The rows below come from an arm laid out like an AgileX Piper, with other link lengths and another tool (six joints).
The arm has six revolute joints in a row. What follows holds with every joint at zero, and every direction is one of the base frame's.
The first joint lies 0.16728 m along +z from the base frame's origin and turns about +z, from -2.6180 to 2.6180 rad.
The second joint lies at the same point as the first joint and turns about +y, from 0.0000 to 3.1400 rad.
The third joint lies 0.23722 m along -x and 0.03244 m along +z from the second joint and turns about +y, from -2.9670 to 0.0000 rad.
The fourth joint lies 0.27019 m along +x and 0.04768 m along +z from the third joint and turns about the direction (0.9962, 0, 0.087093), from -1.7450 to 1.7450 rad.
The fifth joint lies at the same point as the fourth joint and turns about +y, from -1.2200 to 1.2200 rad.
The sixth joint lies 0.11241 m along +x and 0.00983 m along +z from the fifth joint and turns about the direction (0.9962, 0, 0.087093), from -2.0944 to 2.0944 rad.
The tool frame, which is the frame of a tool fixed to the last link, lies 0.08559 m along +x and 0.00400 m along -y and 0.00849 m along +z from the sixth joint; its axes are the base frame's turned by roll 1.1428, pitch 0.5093 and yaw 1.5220 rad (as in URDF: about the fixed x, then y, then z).
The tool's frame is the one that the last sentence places.
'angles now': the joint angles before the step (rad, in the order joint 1, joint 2, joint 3, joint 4, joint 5, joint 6). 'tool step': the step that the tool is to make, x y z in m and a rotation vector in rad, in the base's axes. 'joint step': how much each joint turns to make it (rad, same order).
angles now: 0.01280 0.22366 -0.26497 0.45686 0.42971 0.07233
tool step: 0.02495 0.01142 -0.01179 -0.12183 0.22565 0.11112
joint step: 0.00036 0.34004 -0.20614 0.00591 0.13631 -0.13369
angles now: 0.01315 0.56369 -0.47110 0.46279 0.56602 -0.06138
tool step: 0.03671 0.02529 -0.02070 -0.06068 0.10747 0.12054
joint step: 0.08222 0.30903 -0.13068 0.04253 -0.04463 -0.11755
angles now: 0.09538 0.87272 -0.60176 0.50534 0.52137 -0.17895
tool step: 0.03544 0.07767 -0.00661 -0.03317 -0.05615 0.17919
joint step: 0.25926 0.27594 -0.12920 0.01791 -0.21261 -0.04459
